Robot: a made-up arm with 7 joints. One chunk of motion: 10 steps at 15 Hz.
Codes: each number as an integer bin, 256 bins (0 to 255) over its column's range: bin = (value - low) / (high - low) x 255, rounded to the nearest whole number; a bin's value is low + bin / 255 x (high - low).
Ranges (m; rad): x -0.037..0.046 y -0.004..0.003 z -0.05..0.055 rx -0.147..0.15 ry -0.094..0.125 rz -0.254..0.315
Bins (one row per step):
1: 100 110 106 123 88 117
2: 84 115 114 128 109 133
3: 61 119 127 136 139 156
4: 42 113 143 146 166 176
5: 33 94 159 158 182 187
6: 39 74 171 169 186 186
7: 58 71 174 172 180 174
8: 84 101 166 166 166 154
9: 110 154 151 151 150 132
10: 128 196 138 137 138 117
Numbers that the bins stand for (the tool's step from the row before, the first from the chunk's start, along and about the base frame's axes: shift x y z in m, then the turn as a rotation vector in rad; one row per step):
1: -0.00445 -0.00098 -0.00635 -0.00374 -0.01842 0.00707
2: -0.00966 -0.00084 -0.00306 0.00208 -0.00039 0.04277
3: -0.01715 -0.00073 0.00229 0.01140 0.02538 0.09409
4: -0.02333 -0.00090 0.00888 0.02305 0.04856 0.13872
5: -0.02626 -0.00142 0.01547 0.03702 0.06231 0.16327
6: -0.02431 -0.00197 0.02041 0.04984 0.06574 0.16104
7: -0.01812 -0.00205 0.02165 0.05333 0.06059 0.13426
8: -0.00966 -0.00123 0.01835 0.04634 0.04856 0.08963
9: -0.00120 0.00023 0.01218 0.02887 0.03482 0.04054
10: 0.00466 0.00138 0.00682 0.01256 0.02452 0.00707

